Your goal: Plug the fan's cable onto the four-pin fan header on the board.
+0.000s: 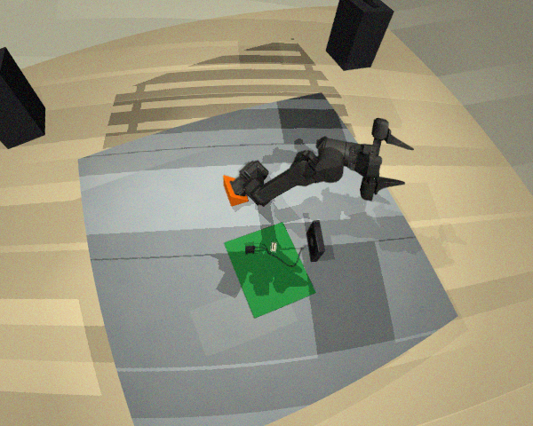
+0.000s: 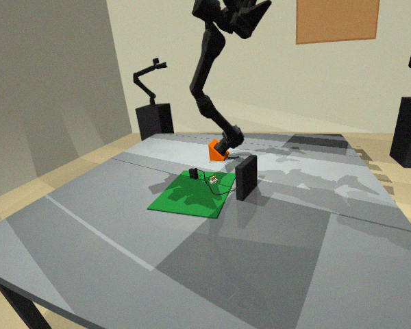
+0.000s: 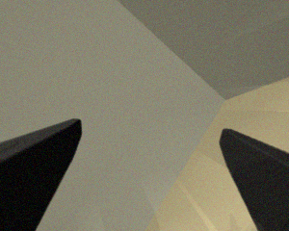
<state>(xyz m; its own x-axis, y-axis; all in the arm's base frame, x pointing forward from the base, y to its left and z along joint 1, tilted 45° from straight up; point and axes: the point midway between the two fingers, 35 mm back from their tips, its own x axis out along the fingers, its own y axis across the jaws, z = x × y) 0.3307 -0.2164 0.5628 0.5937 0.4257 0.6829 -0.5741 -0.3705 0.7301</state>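
The black plug is 56 cm below my gripper tip, 32 cm to the right of it and 12 cm behind it. Also, from my gripper tip: header 58 cm below, 23 cm to the right, 11 cm behind; black fan 52 cm below, 10 cm to the right, 6 cm behind; green board 60 cm below, 28 cm to the right, 4 cm behind.
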